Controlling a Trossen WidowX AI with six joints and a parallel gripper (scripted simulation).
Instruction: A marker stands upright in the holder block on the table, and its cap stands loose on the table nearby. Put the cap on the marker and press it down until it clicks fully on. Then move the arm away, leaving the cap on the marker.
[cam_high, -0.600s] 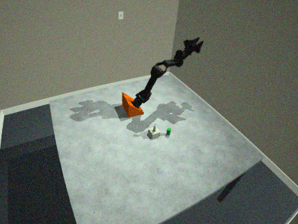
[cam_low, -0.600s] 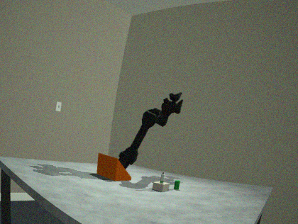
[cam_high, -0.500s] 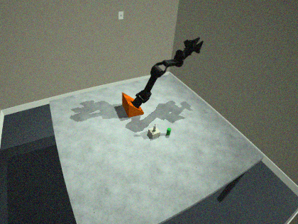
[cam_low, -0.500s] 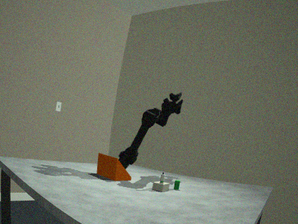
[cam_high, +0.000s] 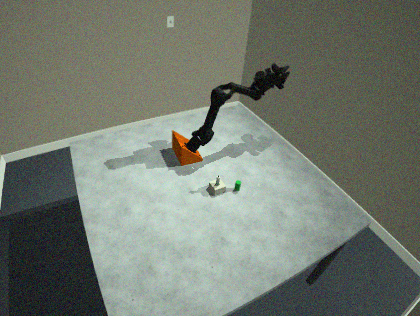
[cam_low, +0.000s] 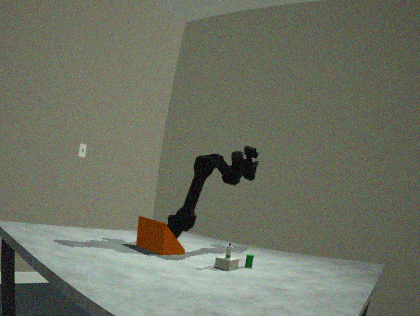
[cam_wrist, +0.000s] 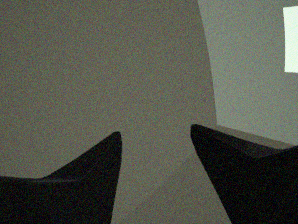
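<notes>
Now: gripper tip 470 mm to the left of the green cap, 470 mm above it and 300 mm short of it. Round my gripper tip: holder block: 570 mm to the right, 480 mm below, 250 mm ahead.
</notes>
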